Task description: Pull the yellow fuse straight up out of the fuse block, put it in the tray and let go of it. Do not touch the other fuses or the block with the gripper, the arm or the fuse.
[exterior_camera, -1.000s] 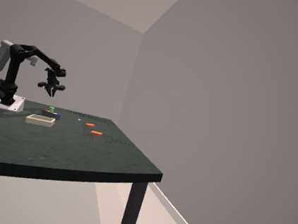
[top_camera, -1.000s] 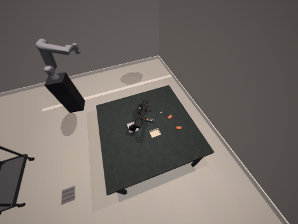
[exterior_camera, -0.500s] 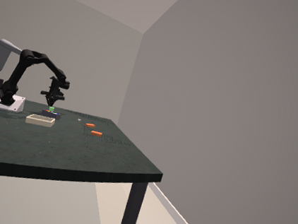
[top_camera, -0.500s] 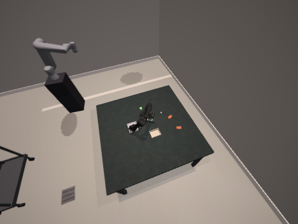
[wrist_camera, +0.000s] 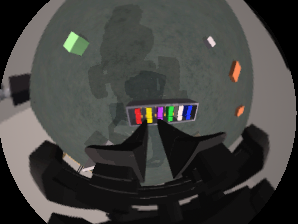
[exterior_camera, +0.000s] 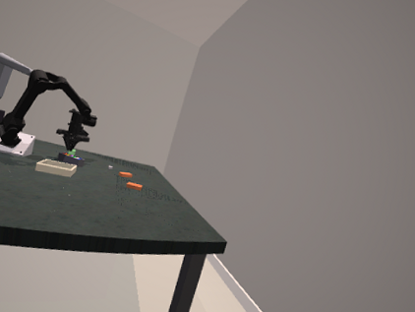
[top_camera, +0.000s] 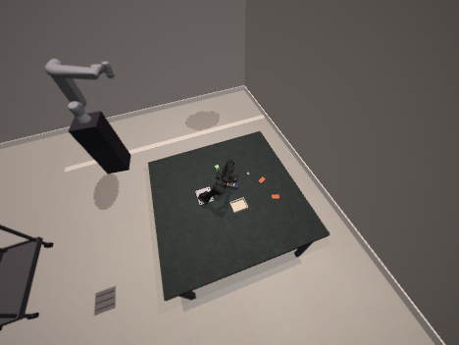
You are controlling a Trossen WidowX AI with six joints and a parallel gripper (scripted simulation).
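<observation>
Right now my gripper tip is 4 cm above the yellow fuse. Round my gripper tip: red fuse (2 cm behind, 1 cm to the left, 4 cm below); then beige tray (5 cm ahead, 23 cm to the right, 6 cm below).
</observation>
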